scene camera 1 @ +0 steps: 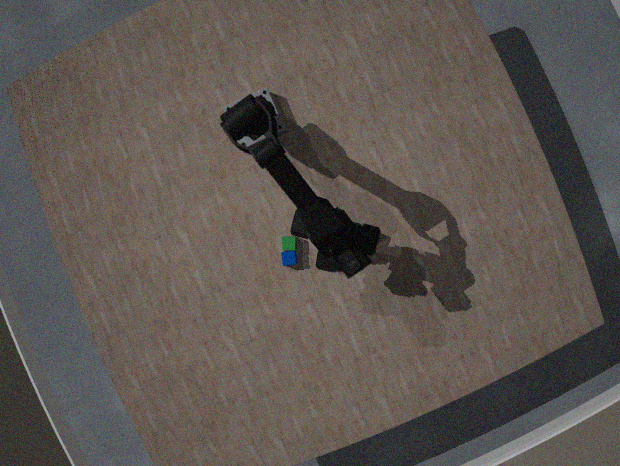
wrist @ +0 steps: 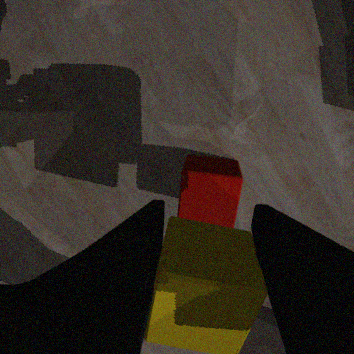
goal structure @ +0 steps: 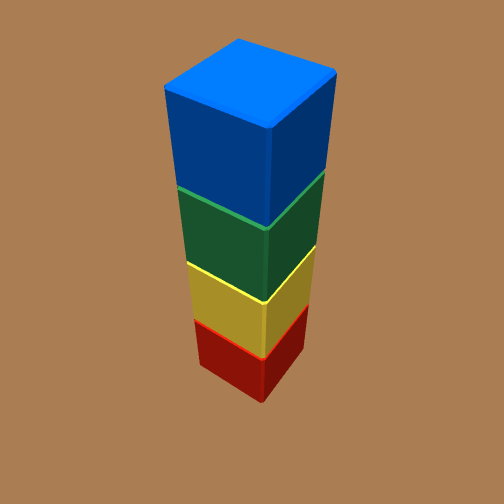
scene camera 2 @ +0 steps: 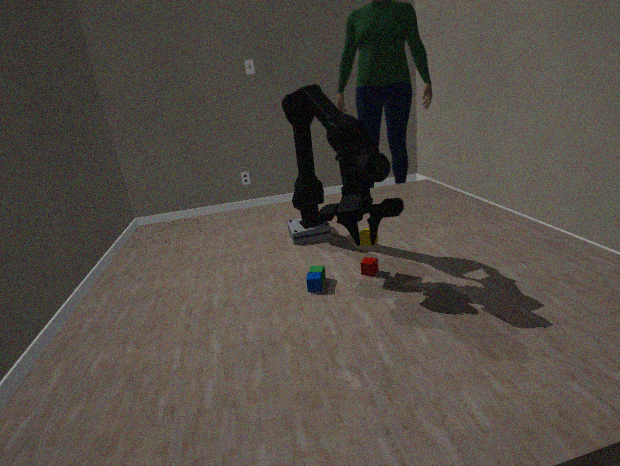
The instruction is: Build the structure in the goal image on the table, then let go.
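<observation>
My gripper [scene camera 2: 366, 244] [wrist: 208, 213] is shut on a yellow block [scene camera 2: 365, 237] [wrist: 210, 280] and holds it above the table. A red cube [scene camera 2: 369, 267] [wrist: 210, 197] rests on the table, below the held block and partly hidden by it in the wrist view; in scene camera 1 the red cube does not show, under the arm. A green cube [scene camera 1: 288, 243] [scene camera 2: 317, 270] and a blue cube [scene camera 1: 288, 258] [scene camera 2: 314, 282] stand side by side on the table, touching or nearly so, to the left of the red cube in scene camera 2.
The arm's pale base [scene camera 1: 265, 95] [scene camera 2: 300, 233] stands behind the cubes in scene camera 2. The arm casts a long shadow over the wood-grained surface [scene camera 1: 200, 325] [scene camera 2: 250, 375]. A person in a green top [scene camera 2: 383, 45] stands at the back, near the walls.
</observation>
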